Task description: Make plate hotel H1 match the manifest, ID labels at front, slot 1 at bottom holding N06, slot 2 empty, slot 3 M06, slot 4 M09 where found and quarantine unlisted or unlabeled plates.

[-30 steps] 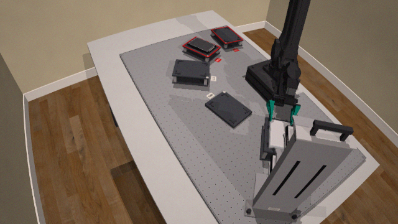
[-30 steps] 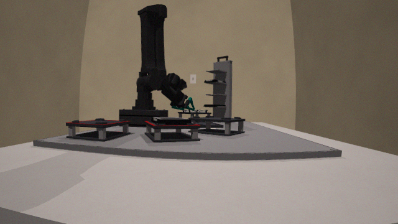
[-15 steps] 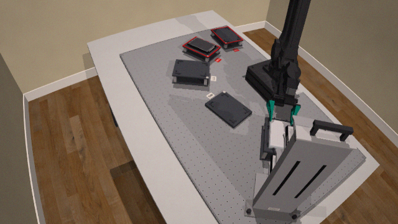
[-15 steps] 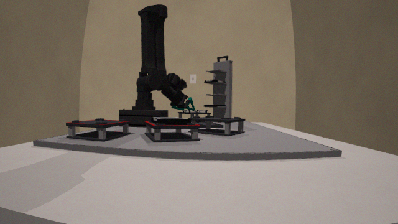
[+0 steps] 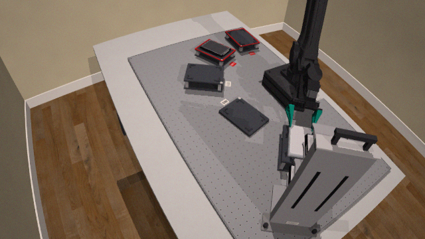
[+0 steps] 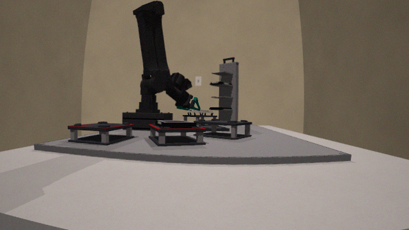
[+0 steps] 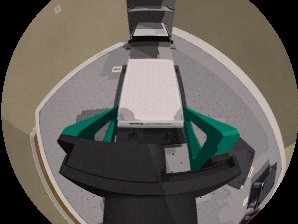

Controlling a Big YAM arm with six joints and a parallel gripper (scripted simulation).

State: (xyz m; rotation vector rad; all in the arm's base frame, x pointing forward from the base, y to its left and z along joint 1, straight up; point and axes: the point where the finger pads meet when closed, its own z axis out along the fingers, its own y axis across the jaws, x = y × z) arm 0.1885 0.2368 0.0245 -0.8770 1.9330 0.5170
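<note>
The white plate lies 4 cm to the left of my hand, 4 cm ahead of it and 1 cm below it. Also, from my hand: H1 deck label: 21 cm to the left, 10 cm below, 5 cm ahead; then plate hotel H1: 24 cm to the left, 21 cm ahead, 11 cm above; then red-rimmed quarantine nest: 65 cm to the right, 19 cm behind, 6 cm below.
</note>
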